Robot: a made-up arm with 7 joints.
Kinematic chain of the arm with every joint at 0, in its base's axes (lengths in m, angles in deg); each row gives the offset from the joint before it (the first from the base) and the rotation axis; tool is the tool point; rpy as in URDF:
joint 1: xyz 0 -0.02 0.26 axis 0.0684 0.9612 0.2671
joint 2: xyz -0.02 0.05 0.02 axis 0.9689 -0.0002 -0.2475
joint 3: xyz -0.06 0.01 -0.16 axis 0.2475 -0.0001 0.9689
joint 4: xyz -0.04 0.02 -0.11 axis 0.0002 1 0
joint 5: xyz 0.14 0 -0.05 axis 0.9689 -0.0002 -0.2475
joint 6: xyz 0.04 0.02 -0.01 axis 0.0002 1 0
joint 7: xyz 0 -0.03 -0.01 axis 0.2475 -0.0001 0.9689
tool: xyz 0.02 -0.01 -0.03 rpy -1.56 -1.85 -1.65
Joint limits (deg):
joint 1: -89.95..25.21
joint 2: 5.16..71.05
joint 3: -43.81..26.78
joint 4: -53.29..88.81
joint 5: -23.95..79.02
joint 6: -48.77..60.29
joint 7: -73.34..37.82
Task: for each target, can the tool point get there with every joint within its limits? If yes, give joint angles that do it. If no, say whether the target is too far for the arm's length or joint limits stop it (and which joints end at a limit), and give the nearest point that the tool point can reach.
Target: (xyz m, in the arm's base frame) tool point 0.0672 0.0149 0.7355
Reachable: no: joint limits stop it (at a limit: joint 1, joint 2, joint 5) | nearest point 0.1204 0.1646 0.4549 | short by 0.322 m
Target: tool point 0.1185 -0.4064 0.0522
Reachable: no: joint limits stop it (at a limit: joint 2, joint 3, joint 6) | nearest point 0.1995 -0.1361 0.0848 | short by 0.284 m
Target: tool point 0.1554 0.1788 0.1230
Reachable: yes | joints -19.28 27.34 1.78 -34.24 69.37 41.09 7.72
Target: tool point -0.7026 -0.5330 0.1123
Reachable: no: too far | nearest point -0.3771 0.0270 -0.0367 | short by 0.665 m
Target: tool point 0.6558 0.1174 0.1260
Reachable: no: too far | nearest point 0.5042 0.1034 0.1402 | short by 0.153 m
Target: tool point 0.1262 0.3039 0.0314
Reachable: yes | joints -12.21 65.66 -35.60 2.32 31.83 -7.92 -47.56
